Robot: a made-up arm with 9 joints. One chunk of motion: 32 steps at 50 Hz.
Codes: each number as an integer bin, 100 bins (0 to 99) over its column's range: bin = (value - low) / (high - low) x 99, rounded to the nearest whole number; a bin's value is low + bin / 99 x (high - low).
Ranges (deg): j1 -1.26..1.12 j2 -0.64..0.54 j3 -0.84..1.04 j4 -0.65..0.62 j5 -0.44..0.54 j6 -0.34..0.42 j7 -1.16..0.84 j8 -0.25..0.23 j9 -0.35..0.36
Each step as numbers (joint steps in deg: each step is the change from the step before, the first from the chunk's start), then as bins.
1 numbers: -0.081 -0.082 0.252 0.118 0.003 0.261 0.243 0.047 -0.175
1 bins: 49 47 58 60 45 78 69 61 24
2 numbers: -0.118 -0.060 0.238 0.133 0.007 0.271 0.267 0.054 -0.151
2 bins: 48 49 57 61 45 80 71 63 28
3 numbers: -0.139 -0.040 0.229 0.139 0.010 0.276 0.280 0.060 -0.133
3 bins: 47 50 56 62 45 80 71 64 30
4 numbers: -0.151 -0.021 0.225 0.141 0.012 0.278 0.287 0.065 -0.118
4 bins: 46 52 56 62 46 81 72 65 32
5 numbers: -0.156 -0.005 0.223 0.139 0.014 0.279 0.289 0.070 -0.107
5 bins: 46 53 56 62 46 81 72 66 34
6 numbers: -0.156 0.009 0.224 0.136 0.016 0.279 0.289 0.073 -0.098
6 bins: 46 54 56 61 46 81 72 67 35
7 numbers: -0.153 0.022 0.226 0.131 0.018 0.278 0.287 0.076 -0.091
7 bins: 46 56 56 61 46 81 72 67 36
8 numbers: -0.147 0.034 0.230 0.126 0.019 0.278 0.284 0.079 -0.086
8 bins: 46 57 56 60 46 81 71 68 37
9 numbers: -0.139 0.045 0.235 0.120 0.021 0.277 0.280 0.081 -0.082
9 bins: 47 57 57 60 47 80 71 68 37
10 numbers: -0.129 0.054 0.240 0.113 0.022 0.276 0.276 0.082 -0.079
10 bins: 47 58 57 59 47 80 71 68 38
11 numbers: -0.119 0.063 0.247 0.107 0.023 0.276 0.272 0.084 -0.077
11 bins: 47 59 57 59 47 80 71 69 38
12 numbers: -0.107 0.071 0.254 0.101 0.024 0.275 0.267 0.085 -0.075
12 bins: 48 60 58 59 47 80 71 69 38
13 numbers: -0.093 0.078 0.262 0.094 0.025 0.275 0.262 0.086 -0.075
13 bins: 49 60 58 58 47 80 70 69 38
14 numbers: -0.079 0.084 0.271 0.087 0.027 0.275 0.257 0.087 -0.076
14 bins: 49 61 59 57 47 80 70 70 38
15 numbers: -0.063 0.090 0.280 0.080 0.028 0.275 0.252 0.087 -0.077
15 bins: 50 61 59 57 47 80 70 70 38
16 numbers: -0.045 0.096 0.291 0.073 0.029 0.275 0.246 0.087 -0.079
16 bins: 51 62 60 56 47 80 70 70 38
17 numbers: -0.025 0.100 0.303 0.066 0.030 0.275 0.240 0.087 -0.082
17 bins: 51 62 60 56 47 80 69 70 37
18 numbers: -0.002 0.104 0.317 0.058 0.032 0.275 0.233 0.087 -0.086
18 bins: 52 62 61 55 48 80 69 70 37
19 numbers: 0.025 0.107 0.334 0.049 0.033 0.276 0.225 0.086 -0.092
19 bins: 53 63 62 54 48 80 69 69 36
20 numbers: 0.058 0.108 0.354 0.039 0.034 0.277 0.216 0.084 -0.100
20 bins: 55 63 63 54 48 80 68 69 35
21 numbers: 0.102 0.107 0.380 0.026 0.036 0.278 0.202 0.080 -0.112
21 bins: 57 63 64 53 48 81 67 68 33
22 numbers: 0.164 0.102 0.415 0.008 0.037 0.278 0.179 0.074 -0.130
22 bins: 59 62 66 51 48 81 66 67 31
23 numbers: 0.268 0.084 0.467 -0.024 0.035 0.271 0.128 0.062 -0.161
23 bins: 64 61 69 49 48 80 64 64 26
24 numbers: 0.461 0.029 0.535 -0.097 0.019 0.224 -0.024 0.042 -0.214
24 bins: 72 56 72 43 46 73 56 60 19
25 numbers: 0.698 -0.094 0.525 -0.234 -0.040 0.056 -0.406 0.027 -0.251
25 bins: 81 46 72 32 40 52 37 57 14
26 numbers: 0.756 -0.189 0.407 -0.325 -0.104 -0.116 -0.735 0.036 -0.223
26 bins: 84 38 66 25 34 29 21 59 18
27 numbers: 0.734 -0.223 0.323 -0.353 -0.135 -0.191 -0.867 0.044 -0.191
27 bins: 83 35 61 23 31 19 15 61 22
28 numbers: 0.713 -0.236 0.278 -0.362 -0.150 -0.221 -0.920 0.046 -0.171
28 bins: 82 34 59 22 29 16 12 61 25
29 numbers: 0.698 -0.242 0.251 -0.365 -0.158 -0.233 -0.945 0.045 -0.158
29 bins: 81 33 57 22 28 14 11 61 27
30 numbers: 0.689 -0.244 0.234 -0.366 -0.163 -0.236 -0.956 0.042 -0.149
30 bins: 81 33 57 22 28 14 10 60 28
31 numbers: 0.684 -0.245 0.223 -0.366 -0.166 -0.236 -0.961 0.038 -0.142
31 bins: 81 33 56 22 28 14 10 59 29
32 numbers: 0.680 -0.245 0.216 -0.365 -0.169 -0.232 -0.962 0.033 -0.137
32 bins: 81 33 56 22 27 14 10 58 30
